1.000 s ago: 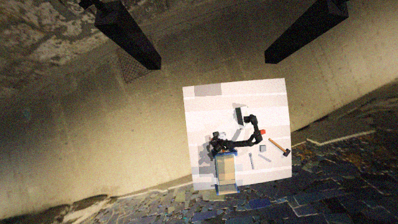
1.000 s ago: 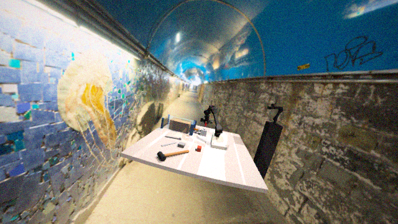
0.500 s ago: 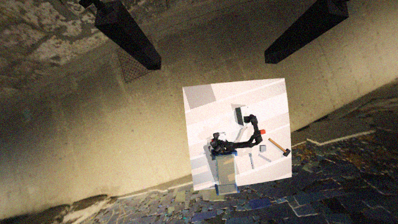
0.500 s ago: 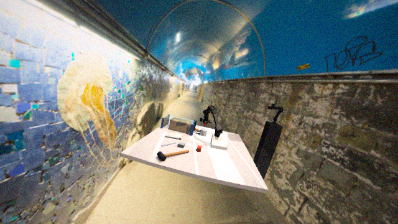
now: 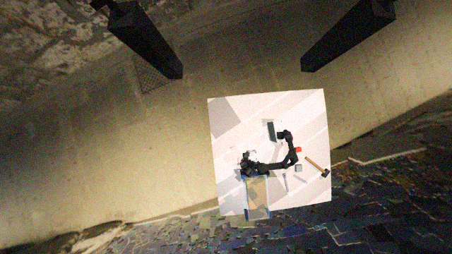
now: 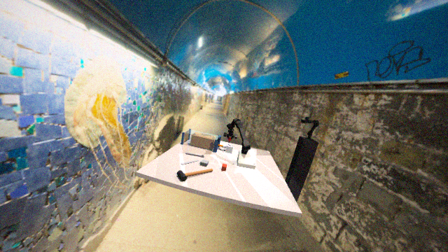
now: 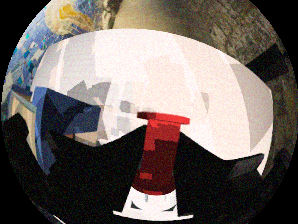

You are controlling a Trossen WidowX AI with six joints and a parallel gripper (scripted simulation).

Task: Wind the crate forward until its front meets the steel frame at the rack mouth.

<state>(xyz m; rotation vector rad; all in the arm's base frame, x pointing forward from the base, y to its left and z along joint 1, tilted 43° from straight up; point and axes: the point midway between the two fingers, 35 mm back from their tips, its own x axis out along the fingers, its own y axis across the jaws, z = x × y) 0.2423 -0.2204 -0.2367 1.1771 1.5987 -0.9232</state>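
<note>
Now: the winch handle 20 mm behind my gripper tip, 50 mm to the left of it and 30 mm below it. Round my gripper tip: hand winch 50 mm behind, 100 mm to the left, 100 mm below; blue steel frame 120 mm ahead, 130 mm to the left, 30 mm below; dark red knob 20 mm to the left.
</note>
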